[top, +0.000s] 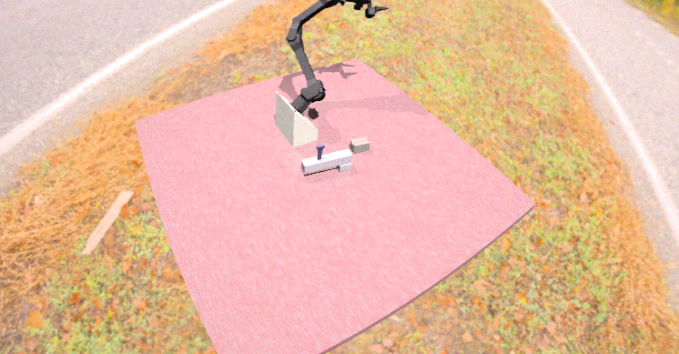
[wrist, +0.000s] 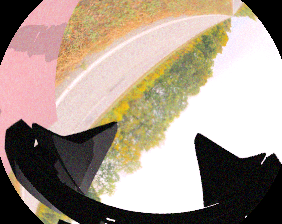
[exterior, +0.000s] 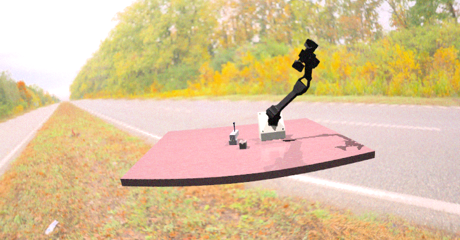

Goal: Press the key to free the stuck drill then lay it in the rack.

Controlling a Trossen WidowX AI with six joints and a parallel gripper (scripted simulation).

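Now: the blue key 43 cm ahead of my gripper tip, 48 cm to the right of it and 41 cm below it. The rest, counted from my gripper tip: light grey block: 44 cm ahead, 44 cm to the right, 47 cm below; then grey rack: 37 cm ahead, 27 cm to the right, 48 cm below; then drill: 44 cm ahead, 42 cm to the right, 46 cm below.
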